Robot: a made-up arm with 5 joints.
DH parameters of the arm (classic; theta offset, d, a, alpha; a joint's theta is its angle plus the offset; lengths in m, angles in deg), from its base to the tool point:
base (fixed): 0 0.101 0 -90
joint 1: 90 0.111 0.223 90
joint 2: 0 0.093 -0.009 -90
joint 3: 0 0.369 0.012 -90
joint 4: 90 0.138 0.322 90
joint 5: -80.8 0 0.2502 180
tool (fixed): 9.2 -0.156 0 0
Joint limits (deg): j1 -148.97..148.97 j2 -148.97..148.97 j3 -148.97..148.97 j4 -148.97..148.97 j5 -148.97..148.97
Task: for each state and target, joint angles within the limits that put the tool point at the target. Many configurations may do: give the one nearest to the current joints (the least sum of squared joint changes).
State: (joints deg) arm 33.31 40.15 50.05 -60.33 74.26
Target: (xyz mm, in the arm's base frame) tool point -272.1 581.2 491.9
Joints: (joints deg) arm 51.37 50.46 57.26 -87.07 79.20
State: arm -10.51 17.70 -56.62 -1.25 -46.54
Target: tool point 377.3 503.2 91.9
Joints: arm -34.35 12.98 -54.96 -47.78 -52.17
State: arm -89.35 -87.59 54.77 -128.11 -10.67
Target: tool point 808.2 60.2 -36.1
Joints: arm -83.03 -78.98 62.79 -103.91 -31.35
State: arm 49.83 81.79 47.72 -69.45 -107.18
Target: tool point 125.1 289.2 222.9
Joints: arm 65.44 80.18 35.94 -43.02 -79.44
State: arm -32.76 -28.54 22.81 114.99 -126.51
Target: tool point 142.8 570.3 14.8
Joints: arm -44.40 -38.61 48.83 129.07 -133.48
